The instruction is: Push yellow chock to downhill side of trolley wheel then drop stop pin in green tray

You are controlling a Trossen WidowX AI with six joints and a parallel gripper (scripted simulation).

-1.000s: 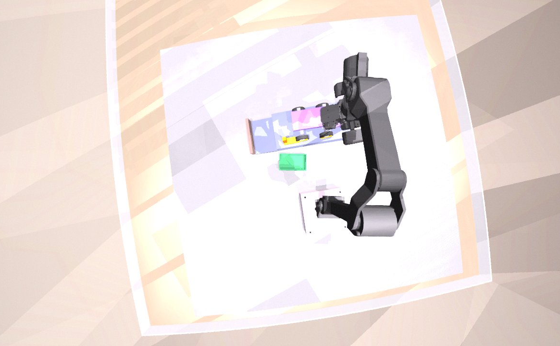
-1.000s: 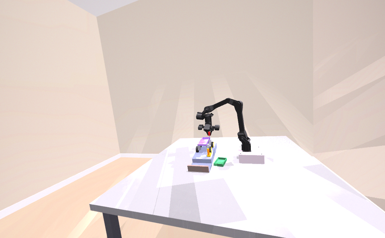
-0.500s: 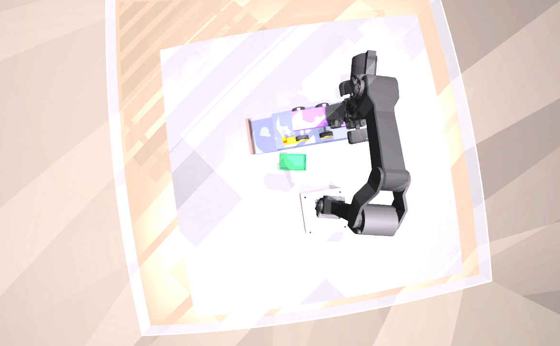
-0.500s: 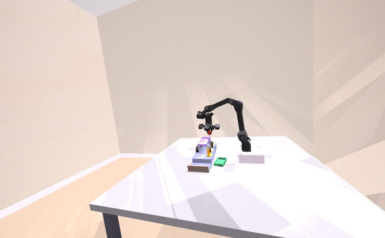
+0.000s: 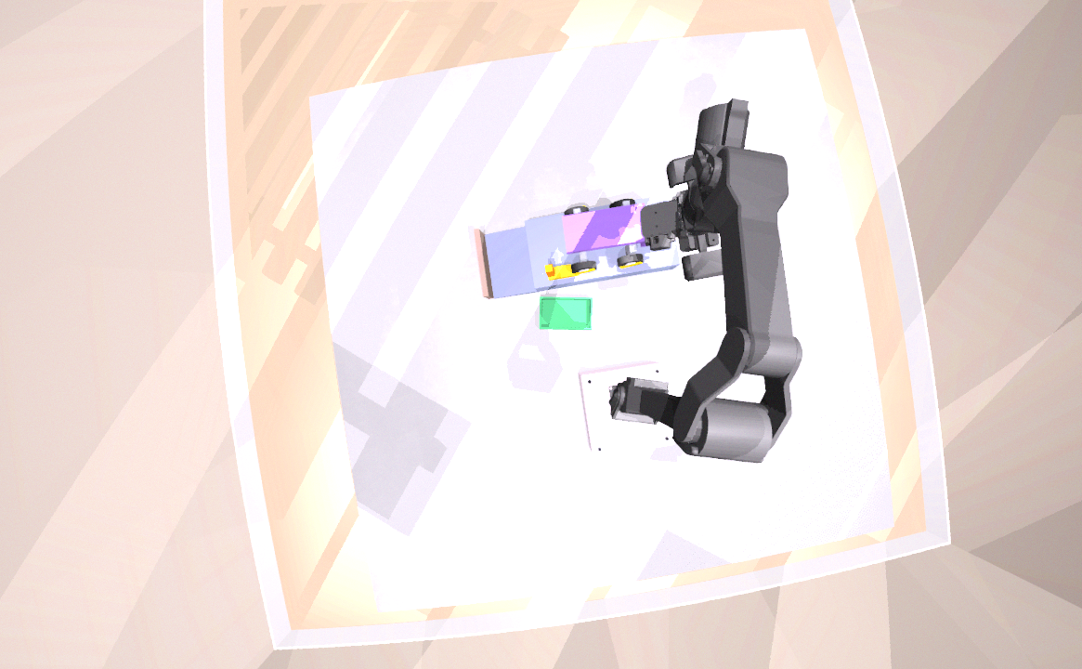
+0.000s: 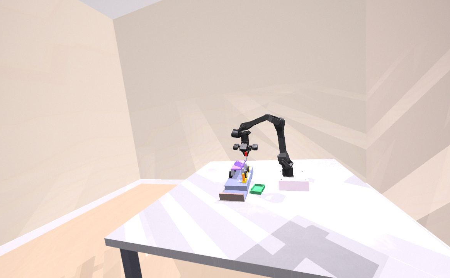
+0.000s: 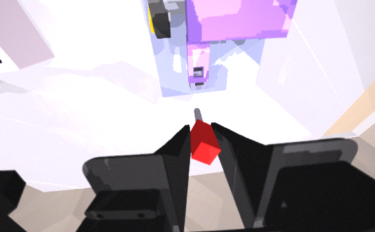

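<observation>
Right now the green tray is 230 mm to the left of my gripper tip, 190 mm below it and 100 mm behind it. Also, from my gripper tip: purple trolley: 140 mm to the left, 70 mm below, 30 mm ahead; red-headed stop pin: right at my gripper tip; yellow chock: 230 mm to the left, 100 mm below, 20 mm behind.
</observation>
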